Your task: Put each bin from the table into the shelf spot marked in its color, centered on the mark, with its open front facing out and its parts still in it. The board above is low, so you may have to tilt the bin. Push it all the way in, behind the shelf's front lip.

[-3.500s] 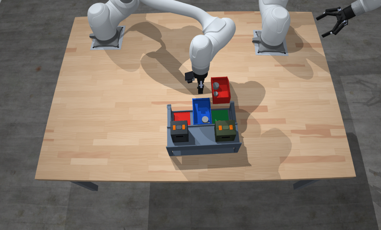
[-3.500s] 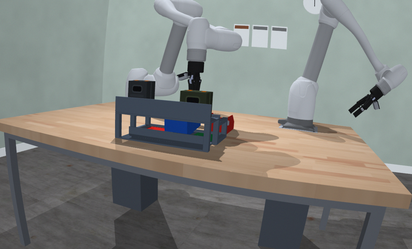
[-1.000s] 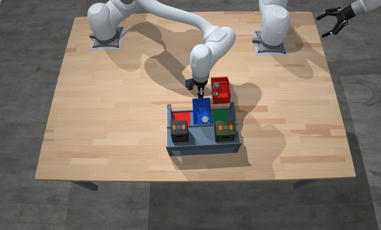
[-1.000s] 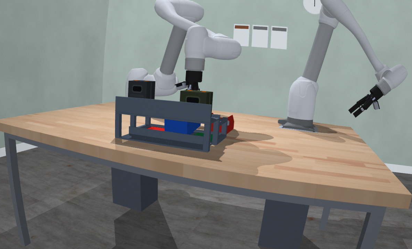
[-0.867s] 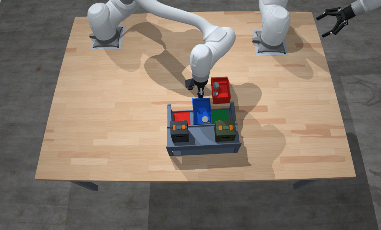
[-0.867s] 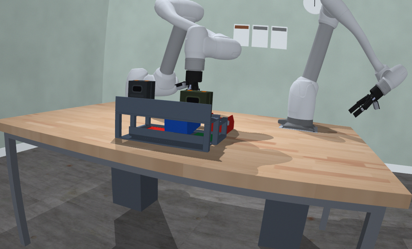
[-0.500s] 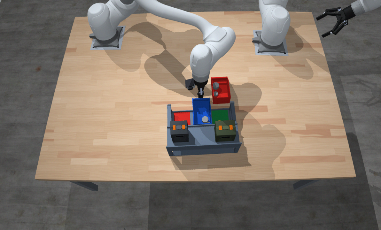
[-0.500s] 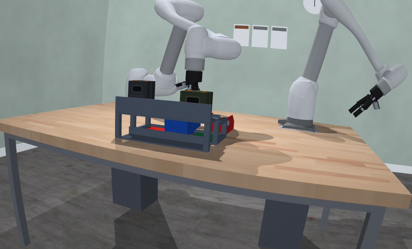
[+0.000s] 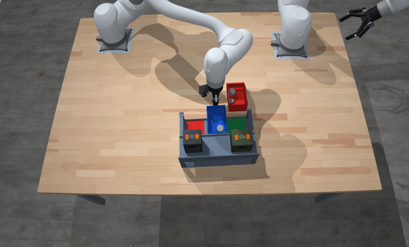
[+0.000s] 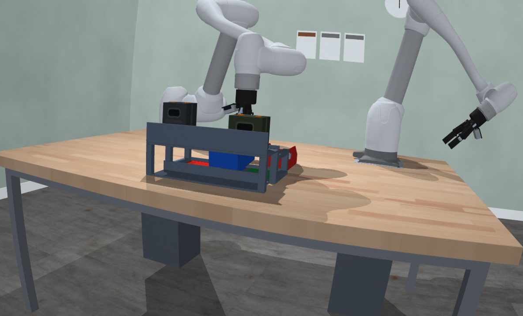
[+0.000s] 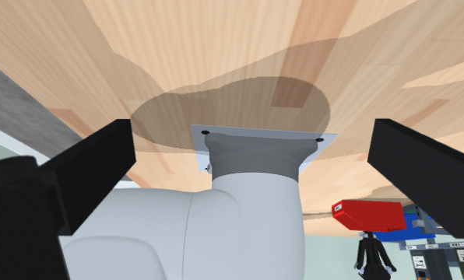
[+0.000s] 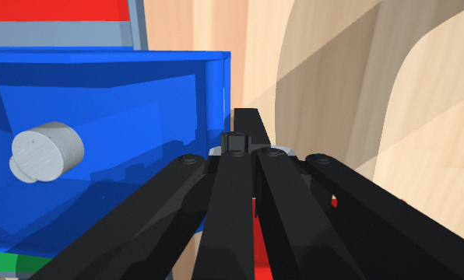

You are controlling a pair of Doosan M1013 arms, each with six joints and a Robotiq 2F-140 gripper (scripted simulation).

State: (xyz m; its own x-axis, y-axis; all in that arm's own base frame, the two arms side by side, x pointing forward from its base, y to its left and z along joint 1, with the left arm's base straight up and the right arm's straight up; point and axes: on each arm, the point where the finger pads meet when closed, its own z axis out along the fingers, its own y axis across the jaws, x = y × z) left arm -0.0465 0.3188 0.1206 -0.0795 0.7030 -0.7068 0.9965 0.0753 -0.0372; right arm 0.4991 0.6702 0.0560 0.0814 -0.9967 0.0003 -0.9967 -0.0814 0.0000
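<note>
Now: the blue bin 100 mm ahead of my right hand and 10 mm to the left of it. Round my right hand: grey shelf 190 mm ahead, 20 mm to the left, 10 mm above; then red bin 120 mm to the left, 70 mm behind, 20 mm below.
</note>
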